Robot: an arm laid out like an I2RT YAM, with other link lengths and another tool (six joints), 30 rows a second.
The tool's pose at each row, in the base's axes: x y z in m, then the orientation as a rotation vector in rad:
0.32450 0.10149 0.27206 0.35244 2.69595 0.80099
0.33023 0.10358 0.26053 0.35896 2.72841 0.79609
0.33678 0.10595 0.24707 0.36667 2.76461 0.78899
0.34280 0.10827 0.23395 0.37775 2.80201 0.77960
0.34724 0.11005 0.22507 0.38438 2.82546 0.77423
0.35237 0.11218 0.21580 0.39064 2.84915 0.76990
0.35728 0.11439 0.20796 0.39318 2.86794 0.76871
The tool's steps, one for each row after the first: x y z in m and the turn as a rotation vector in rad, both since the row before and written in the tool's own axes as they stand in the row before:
-0.00210 -0.00395 0.01225 0.01352 0.02756 0.00863
-0.00278 -0.00448 0.01421 0.01594 0.03027 0.00967
-0.00282 -0.00417 0.01373 0.01781 0.03053 0.01180
-0.00251 -0.00239 0.00947 0.01070 0.01942 0.00725
-0.00322 -0.00205 0.01011 0.01002 0.02005 0.00716
-0.00333 -0.00117 0.00883 0.00635 0.01679 0.00432

